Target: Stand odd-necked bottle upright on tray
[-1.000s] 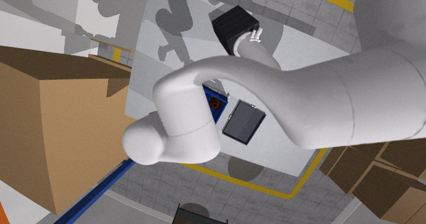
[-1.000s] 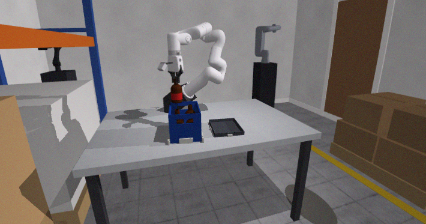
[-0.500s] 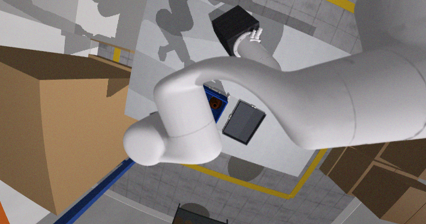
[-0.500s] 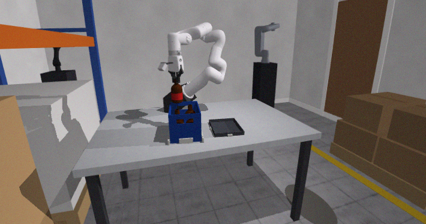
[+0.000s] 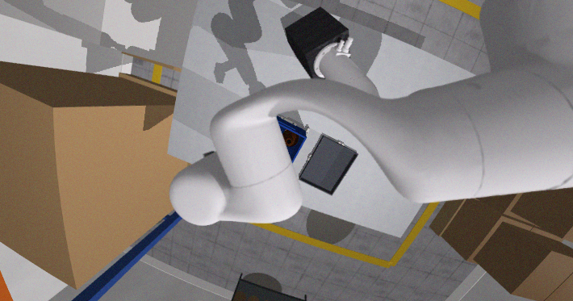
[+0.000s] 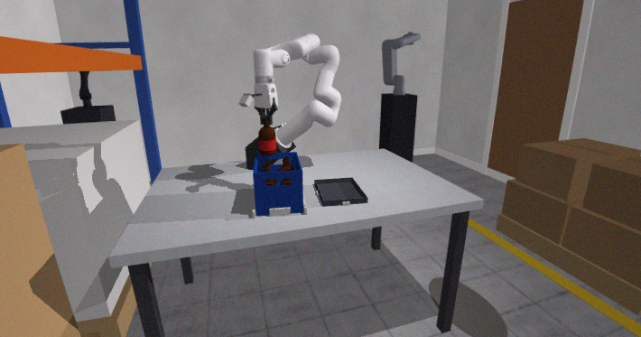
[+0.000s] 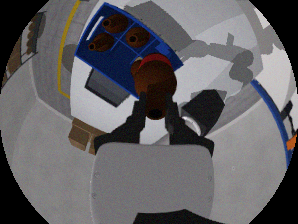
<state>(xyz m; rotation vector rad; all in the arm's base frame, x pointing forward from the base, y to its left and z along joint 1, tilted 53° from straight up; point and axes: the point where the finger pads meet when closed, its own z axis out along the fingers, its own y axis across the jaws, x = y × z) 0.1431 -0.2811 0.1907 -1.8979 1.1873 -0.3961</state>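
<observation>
Now: the glass bottle 7 cm below my hand. The rest, counted from my hand: blue crate 9 cm ahead, 3 cm to the left, 25 cm below; dark tray 8 cm ahead, 30 cm to the left, 32 cm below.
</observation>
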